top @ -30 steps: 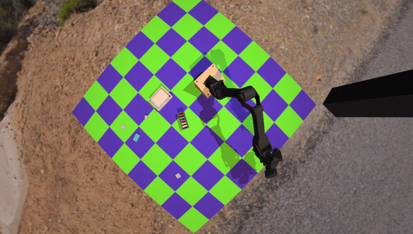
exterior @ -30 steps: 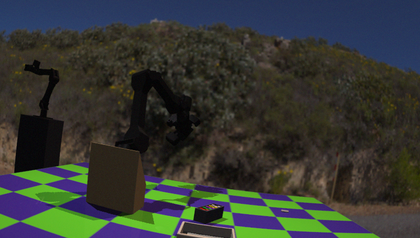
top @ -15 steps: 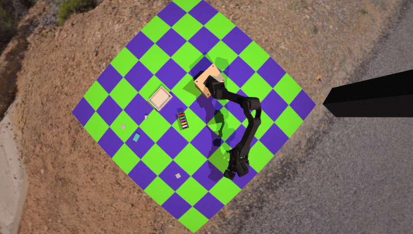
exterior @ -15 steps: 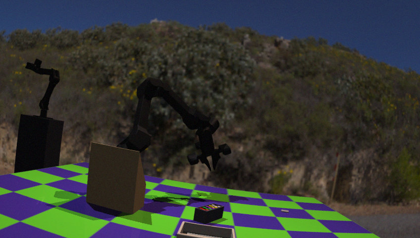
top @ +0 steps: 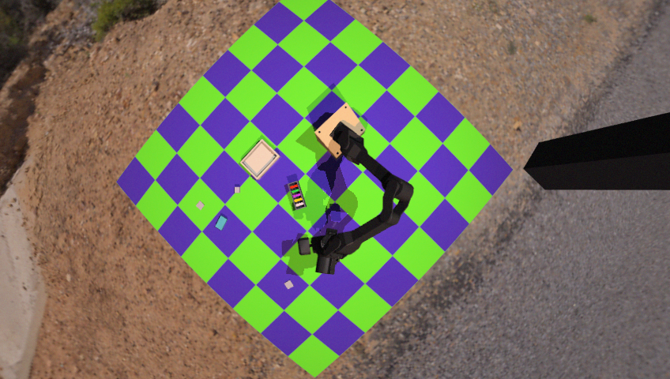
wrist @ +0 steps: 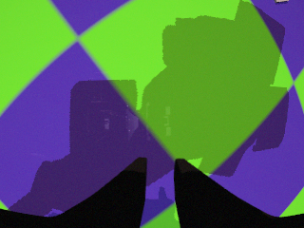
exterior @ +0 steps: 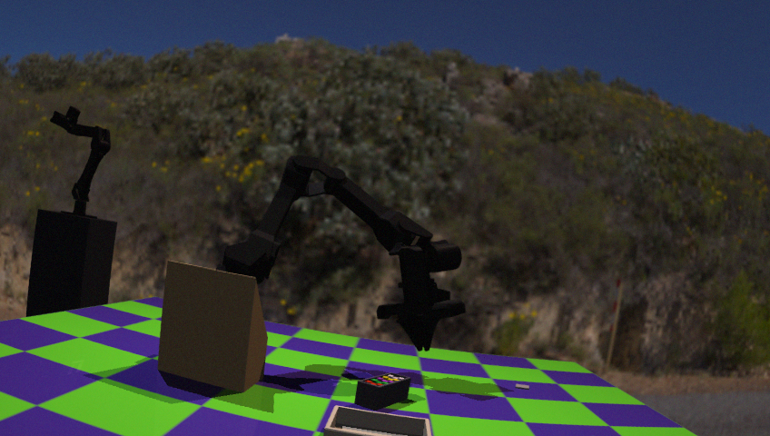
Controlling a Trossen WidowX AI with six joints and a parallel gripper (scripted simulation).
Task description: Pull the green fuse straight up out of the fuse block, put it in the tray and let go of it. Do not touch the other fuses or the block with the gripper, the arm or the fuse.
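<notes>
Now: gripper tip 200 mm to the left of the green fuse, 100 mm past it and 40 mm above it. Also, from my gripper tip: cyan block (380 mm to the right, 200 mm ahead, 60 mm below); then cream tray (400 mm to the right, 110 mm behind, 60 mm below).
</notes>
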